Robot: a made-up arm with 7 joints.
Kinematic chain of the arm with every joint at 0, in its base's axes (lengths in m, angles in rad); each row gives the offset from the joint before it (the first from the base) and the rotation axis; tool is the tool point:
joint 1: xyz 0 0 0.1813 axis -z
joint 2: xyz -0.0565 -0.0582 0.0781 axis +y
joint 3: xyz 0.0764 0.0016 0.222 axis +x
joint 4: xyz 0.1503 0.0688 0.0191 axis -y
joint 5: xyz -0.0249 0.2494 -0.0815 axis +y
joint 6: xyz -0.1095 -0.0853 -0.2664 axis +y
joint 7: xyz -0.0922 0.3 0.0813 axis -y
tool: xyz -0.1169 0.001 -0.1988
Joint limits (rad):
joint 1: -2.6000..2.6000
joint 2: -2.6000..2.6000
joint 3: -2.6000..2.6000
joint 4: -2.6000..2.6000
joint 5: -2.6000..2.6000
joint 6: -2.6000..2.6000
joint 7: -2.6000..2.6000
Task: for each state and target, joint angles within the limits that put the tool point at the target. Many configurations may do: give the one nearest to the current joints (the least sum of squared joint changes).
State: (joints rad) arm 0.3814 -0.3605 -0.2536 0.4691 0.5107 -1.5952 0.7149
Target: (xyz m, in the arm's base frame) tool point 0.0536 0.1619 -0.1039
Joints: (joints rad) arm 0.2400 -0.1141 -0.6378 0.1104 0.7982 -1.5167 0.6964
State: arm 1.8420 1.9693 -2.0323 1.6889 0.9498 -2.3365 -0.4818
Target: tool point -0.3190 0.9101 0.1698
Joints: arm 1.7820 2.6000 -1.5564 1.6059 0.7866 -1.9657 -1.0397
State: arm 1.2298 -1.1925 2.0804 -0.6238 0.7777 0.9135 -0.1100
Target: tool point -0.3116 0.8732 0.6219
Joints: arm 1.6595 -1.4024 1.3677 -1.2471 1.1106 0.4809 -0.1369
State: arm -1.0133 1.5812 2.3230 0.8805 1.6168 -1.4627 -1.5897
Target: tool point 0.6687 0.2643 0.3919
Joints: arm -1.2247 1.8956 2.5416 0.8620 1.7799 -1.0868 -1.8478
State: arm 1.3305 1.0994 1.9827 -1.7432 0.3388 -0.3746 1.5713
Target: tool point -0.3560 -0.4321 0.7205
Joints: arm 1.3829 0.8741 2.1646 -1.5738 0.2117 -0.4000 1.6589
